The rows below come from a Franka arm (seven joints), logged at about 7 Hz.
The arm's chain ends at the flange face. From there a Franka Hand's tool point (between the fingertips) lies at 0.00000 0.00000 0.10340 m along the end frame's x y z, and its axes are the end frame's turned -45 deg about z.
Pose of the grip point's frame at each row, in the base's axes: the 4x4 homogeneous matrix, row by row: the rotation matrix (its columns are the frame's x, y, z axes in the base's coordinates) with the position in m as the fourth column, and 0 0 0 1 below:
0.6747 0.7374 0.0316 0.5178; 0.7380 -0.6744 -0.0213 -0.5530; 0.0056 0.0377 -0.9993 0.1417; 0 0 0 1
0.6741 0.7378 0.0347 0.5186; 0.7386 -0.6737 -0.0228 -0.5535; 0.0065 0.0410 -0.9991 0.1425; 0 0 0 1
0.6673 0.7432 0.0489 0.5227; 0.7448 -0.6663 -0.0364 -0.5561; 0.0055 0.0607 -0.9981 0.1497; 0 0 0 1
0.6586 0.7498 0.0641 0.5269; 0.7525 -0.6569 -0.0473 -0.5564; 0.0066 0.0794 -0.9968 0.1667; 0 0 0 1
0.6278 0.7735 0.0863 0.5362; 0.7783 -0.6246 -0.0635 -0.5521; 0.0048 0.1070 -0.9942 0.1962; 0 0 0 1
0.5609 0.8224 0.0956 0.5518; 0.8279 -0.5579 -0.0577 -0.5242; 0.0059 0.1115 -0.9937 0.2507; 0 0 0 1
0.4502 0.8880 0.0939 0.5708; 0.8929 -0.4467 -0.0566 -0.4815; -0.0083 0.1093 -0.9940 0.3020; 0 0 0 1
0.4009 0.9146 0.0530 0.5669; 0.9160 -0.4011 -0.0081 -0.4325; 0.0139 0.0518 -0.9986 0.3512; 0 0 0 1
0.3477 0.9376 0.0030 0.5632; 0.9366 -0.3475 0.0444 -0.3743; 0.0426 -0.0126 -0.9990 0.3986; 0 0 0 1
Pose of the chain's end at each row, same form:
0.9985 0.0443 0.0316 0.5145; 0.0450 -0.9987 -0.0213 -0.5508; 0.0306 0.0227 -0.9993 0.2450; 0 0 0 1
0.9984 0.0450 0.0347 0.5150; 0.0459 -0.9986 -0.0228 -0.5511; 0.0336 0.0244 -0.9991 0.2458; 0 0 0 1
0.9974 0.0537 0.0489 0.5176; 0.0555 -0.9978 -0.0364 -0.5523; 0.0468 0.0390 -0.9981 0.2529; 0 0 0 1
0.9959 0.0645 0.0641 0.5203; 0.0676 -0.9966 -0.0473 -0.5515; 0.0608 0.0515 -0.9968 0.2698; 0 0 0 1
0.9909 0.1030 0.0863 0.5273; 0.1087 -0.9920 -0.0635 -0.5455; 0.0791 0.0723 -0.9942 0.2990; 0 0 0 1
0.9781 0.1849 0.0956 0.5419; 0.1909 -0.9799 -0.0577 -0.5182; 0.0830 0.0747 -0.9937 0.3534; 0 0 0 1
0.9463 0.3096 0.0939 0.5611; 0.3155 -0.9472 -0.0566 -0.4756; 0.0714 0.0832 -0.9940 0.4048; 0 0 0 1
0.9302 0.3632 0.0530 0.5614; 0.3641 -0.9313 -0.0081 -0.4317; 0.0465 0.0268 -0.9986 0.4545; 0 0 0 1
0.9088 0.4171 0.0030 0.5629; 0.4166 -0.9080 0.0444 -0.3789; 0.0212 -0.0390 -0.9990 0.5019; 0 0 0 1

